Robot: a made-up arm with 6 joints. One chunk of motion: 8 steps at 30 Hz.
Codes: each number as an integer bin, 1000 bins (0 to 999) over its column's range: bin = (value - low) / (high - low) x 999, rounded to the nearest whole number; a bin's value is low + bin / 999 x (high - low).
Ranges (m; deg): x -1.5..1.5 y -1.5..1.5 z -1.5..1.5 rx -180..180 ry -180..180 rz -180..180
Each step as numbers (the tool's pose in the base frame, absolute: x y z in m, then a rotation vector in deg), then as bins.
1 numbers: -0.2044 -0.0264 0.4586 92.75 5.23 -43.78
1 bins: 431 491 652 757 514 378
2 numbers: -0.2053 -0.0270 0.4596 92.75 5.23 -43.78
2 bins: 431 491 653 757 514 378
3 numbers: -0.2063 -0.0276 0.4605 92.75 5.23 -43.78
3 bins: 431 490 653 757 514 378
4 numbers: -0.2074 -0.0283 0.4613 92.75 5.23 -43.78
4 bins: 430 490 653 757 514 378
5 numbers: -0.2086 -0.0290 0.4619 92.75 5.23 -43.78
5 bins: 430 490 653 757 514 378
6 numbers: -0.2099 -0.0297 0.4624 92.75 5.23 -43.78
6 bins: 430 490 653 757 514 378
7 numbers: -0.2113 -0.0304 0.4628 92.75 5.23 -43.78
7 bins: 429 489 654 757 514 378
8 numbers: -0.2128 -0.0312 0.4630 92.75 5.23 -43.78
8 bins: 429 489 654 757 514 378
